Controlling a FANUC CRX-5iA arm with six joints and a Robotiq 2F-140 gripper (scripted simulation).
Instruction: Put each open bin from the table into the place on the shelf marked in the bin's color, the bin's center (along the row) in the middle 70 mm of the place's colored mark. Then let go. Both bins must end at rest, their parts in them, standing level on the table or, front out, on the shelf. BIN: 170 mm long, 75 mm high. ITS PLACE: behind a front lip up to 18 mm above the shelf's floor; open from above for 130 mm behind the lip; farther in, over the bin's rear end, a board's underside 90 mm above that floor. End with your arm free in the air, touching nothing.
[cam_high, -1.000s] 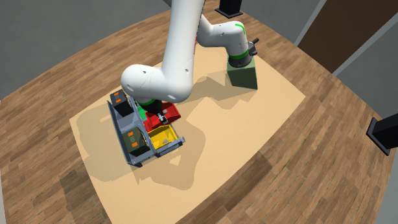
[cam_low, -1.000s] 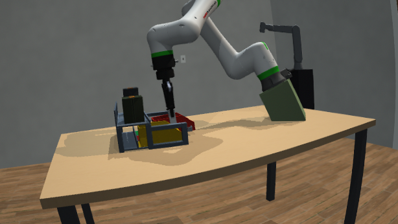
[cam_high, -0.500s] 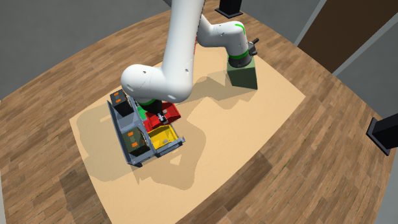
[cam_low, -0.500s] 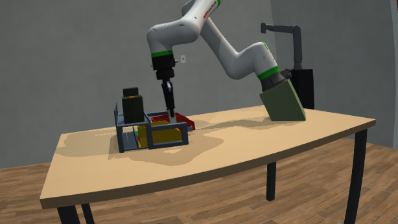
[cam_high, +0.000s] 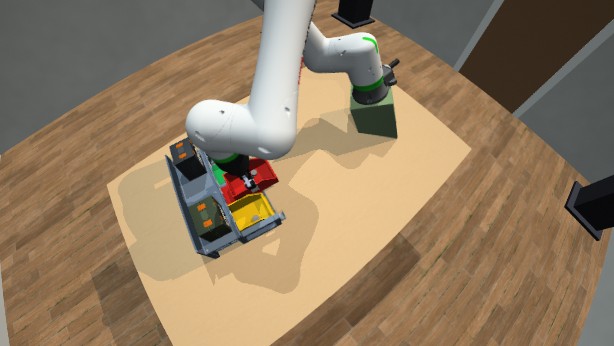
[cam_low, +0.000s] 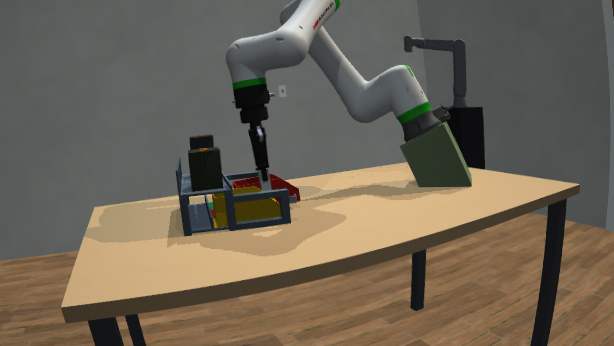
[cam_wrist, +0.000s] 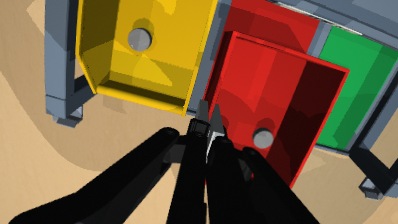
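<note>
My hand is 50 mm to the left of the red bin, 40 mm above it and 10 mm past it. From my hand the other things lie so: yellow bin 70 mm ahead, 60 mm to the left, 50 mm below.
</note>
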